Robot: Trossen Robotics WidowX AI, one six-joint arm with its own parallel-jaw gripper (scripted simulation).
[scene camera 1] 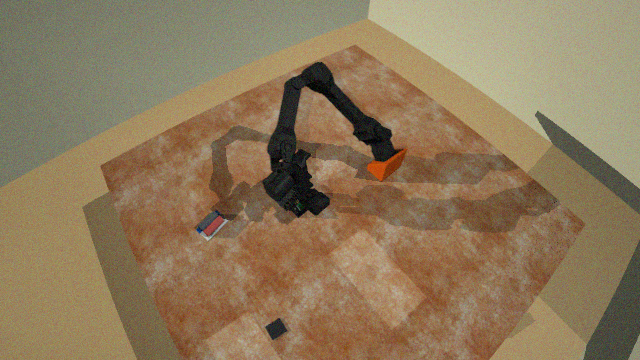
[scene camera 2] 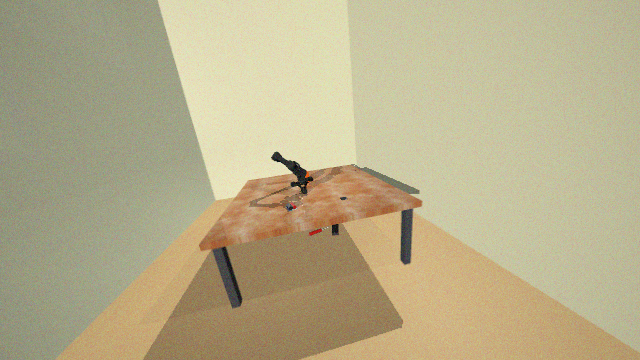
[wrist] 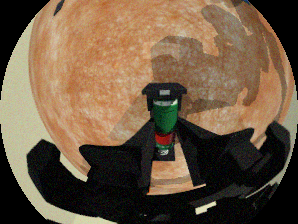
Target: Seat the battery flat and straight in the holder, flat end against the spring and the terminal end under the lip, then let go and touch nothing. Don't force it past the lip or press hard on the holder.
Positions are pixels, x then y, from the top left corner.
Scene:
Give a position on a battery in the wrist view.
At 164, 110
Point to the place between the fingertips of my gripper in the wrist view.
164, 120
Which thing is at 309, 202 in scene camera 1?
My gripper.

